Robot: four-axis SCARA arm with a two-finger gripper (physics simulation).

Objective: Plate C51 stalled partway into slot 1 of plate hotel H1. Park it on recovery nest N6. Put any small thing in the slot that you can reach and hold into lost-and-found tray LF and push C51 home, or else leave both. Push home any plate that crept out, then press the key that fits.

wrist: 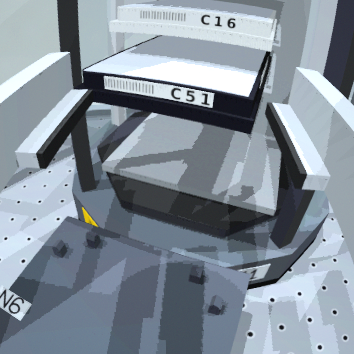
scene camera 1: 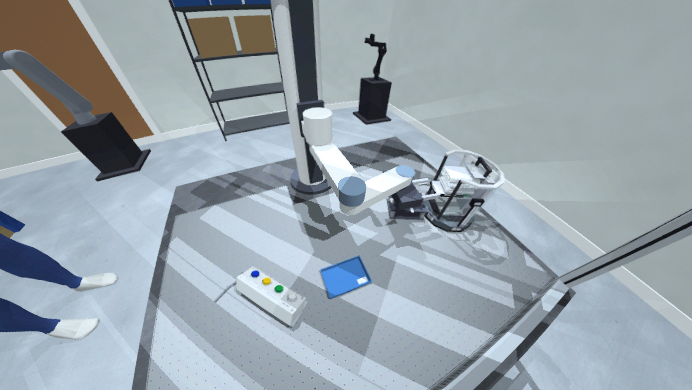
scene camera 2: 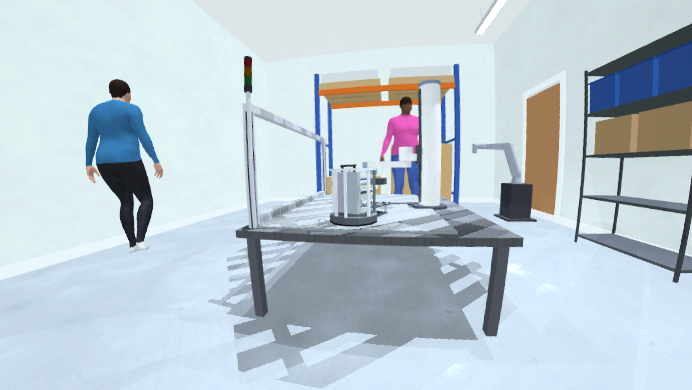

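Plate C51, dark-sided with a pale top, sticks out of hotel H1 beyond plate C16 above it. The inside of its slot is hidden; no small thing shows there. My gripper is shut at its narrow setting and holds nothing; its two long fingers still stand well apart, in front of the hotel and to either side of C51 in the wrist view. Nest N6, a dark plate with small pegs, lies in front of the hotel and bears no plate. A blue tray lies mid-table; its label is unreadable.
A white key box with blue, yellow, green and white keys stands beside the tray. The arm's column rises behind. A guard frame runs along one table side. Two people stand beyond the table.
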